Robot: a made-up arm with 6 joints. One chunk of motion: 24 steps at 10 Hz.
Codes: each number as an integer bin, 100 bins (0 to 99) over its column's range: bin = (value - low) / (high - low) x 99, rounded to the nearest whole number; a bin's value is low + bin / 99 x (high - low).
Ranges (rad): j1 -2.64..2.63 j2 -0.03..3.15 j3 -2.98..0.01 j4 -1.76..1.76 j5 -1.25..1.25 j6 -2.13..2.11
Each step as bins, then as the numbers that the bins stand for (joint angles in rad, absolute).
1 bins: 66 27 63 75 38 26
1 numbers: 0.8733 0.8373 -1.0773 0.9067 -0.2904 -1.0165
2 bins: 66 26 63 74 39 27
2 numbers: 0.8733 0.8052 -1.0773 0.8711 -0.2652 -0.9736
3 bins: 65 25 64 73 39 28
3 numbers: 0.8201 0.7730 -1.0471 0.8356 -0.2652 -0.9308
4 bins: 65 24 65 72 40 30
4 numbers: 0.8201 0.7409 -1.0169 0.8000 -0.2399 -0.8452
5 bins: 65 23 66 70 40 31
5 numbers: 0.8201 0.7088 -0.9867 0.7289 -0.2399 -0.8023
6 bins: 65 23 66 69 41 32
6 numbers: 0.8201 0.7088 -0.9867 0.6933 -0.2146 -0.7595
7 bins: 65 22 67 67 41 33
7 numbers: 0.8201 0.6767 -0.9565 0.6222 -0.2146 -0.7167
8 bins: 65 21 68 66 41 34
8 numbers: 0.8201 0.6445 -0.9263 0.5867 -0.2146 -0.6738
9 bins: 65 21 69 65 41 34
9 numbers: 0.8201 0.6445 -0.8961 0.5511 -0.2146 -0.6738
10 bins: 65 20 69 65 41 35
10 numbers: 0.8201 0.6124 -0.8961 0.5511 -0.2146 -0.6310
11 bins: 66 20 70 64 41 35
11 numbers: 0.8733 0.6124 -0.8659 0.5156 -0.2146 -0.6310
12 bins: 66 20 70 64 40 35
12 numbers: 0.8733 0.6124 -0.8659 0.5156 -0.2399 -0.6310
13 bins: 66 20 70 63 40 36
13 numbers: 0.8733 0.6124 -0.8659 0.4800 -0.2399 -0.5882
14 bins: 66 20 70 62 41 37
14 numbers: 0.8733 0.6124 -0.8659 0.4444 -0.2146 -0.5454
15 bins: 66 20 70 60 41 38
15 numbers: 0.8733 0.6124 -0.8659 0.3733 -0.2146 -0.5025
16 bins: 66 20 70 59 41 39
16 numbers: 0.8733 0.6124 -0.8659 0.3378 -0.2146 -0.4597
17 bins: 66 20 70 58 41 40
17 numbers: 0.8733 0.6124 -0.8659 0.3022 -0.2146 -0.4169
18 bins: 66 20 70 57 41 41
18 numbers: 0.8733 0.6124 -0.8659 0.2667 -0.2146 -0.3740
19 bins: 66 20 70 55 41 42
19 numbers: 0.8733 0.6124 -0.8659 0.1956 -0.2146 -0.3312
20 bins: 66 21 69 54 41 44
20 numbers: 0.8733 0.6445 -0.8961 0.1600 -0.2146 -0.2456
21 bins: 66 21 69 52 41 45
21 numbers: 0.8733 0.6445 -0.8961 0.0889 -0.2146 -0.2027
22 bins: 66 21 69 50 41 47
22 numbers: 0.8733 0.6445 -0.8961 0.0178 -0.2146 -0.1171
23 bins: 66 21 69 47 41 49
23 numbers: 0.8733 0.6445 -0.8961 -0.0889 -0.2146 -0.0314
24 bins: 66 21 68 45 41 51
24 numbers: 0.8733 0.6445 -0.9263 -0.1600 -0.2146 0.0542
